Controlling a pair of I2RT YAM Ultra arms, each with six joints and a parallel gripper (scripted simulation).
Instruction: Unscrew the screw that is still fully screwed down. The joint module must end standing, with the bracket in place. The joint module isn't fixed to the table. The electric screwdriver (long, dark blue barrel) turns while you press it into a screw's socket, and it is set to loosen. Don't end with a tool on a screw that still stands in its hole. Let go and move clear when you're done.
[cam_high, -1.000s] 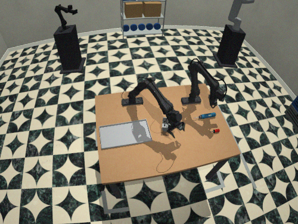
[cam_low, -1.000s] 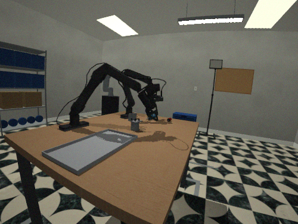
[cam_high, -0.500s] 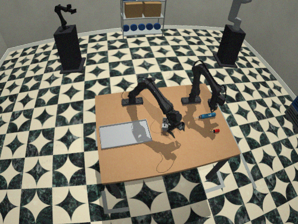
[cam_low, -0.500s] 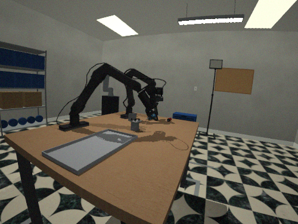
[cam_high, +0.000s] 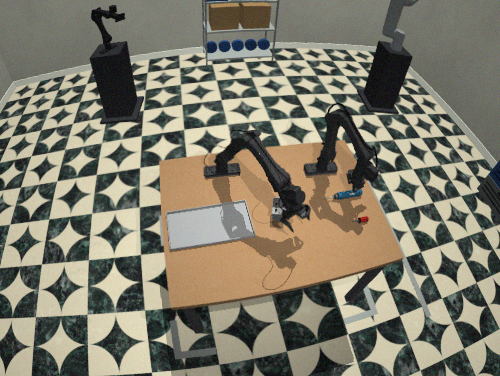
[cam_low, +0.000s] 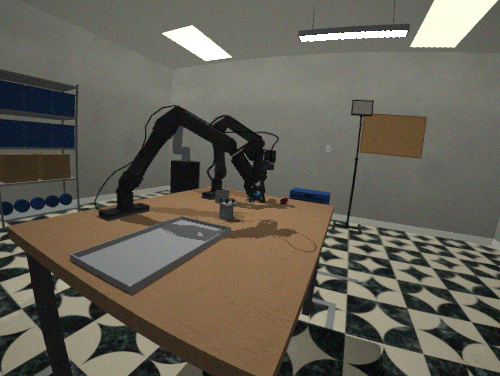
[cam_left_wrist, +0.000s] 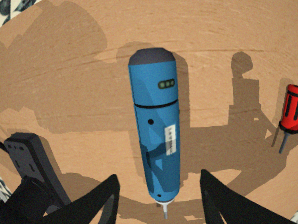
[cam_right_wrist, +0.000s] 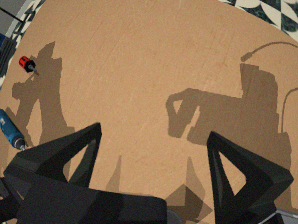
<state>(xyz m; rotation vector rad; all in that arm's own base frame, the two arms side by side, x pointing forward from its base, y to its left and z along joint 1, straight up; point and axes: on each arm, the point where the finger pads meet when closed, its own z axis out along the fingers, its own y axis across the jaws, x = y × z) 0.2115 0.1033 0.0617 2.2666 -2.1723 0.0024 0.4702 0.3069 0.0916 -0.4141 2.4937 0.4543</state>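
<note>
Now: right hand 120 mm past the grey l-shaped bracket, 80 mm to the left of it and 30 mm above it. Round my right hand: red-handled screwdriver (370 mm to the left, 90 mm below, 60 mm behind); screw (140 mm behind, 60 mm to the right, 40 mm below); grey tray (430 mm to the right, 100 mm below, 80 mm behind).
</note>
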